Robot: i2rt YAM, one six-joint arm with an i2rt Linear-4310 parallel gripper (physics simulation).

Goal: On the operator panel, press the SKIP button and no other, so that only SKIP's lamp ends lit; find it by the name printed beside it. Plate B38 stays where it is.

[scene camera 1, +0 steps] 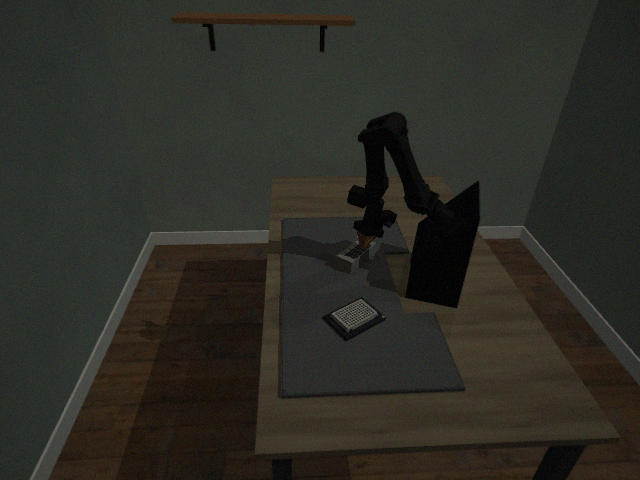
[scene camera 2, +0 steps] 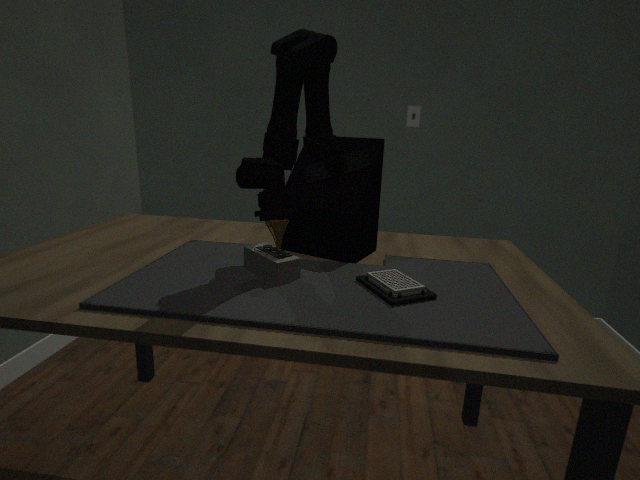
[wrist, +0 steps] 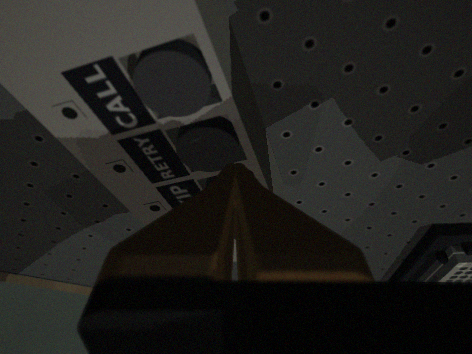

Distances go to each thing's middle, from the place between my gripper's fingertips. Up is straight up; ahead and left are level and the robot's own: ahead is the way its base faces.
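Labels:
Black holder (scene camera 2: 429, 295): 270 mm to the left of my gripper, 140 mm ahead of it and 50 mm below it. My gripper is 10 mm short of the operator panel (wrist: 74, 73), 20 mm to the left of it and 30 mm above it. Going by their middles, the operator panel is the nearest to my gripper of the things named here.

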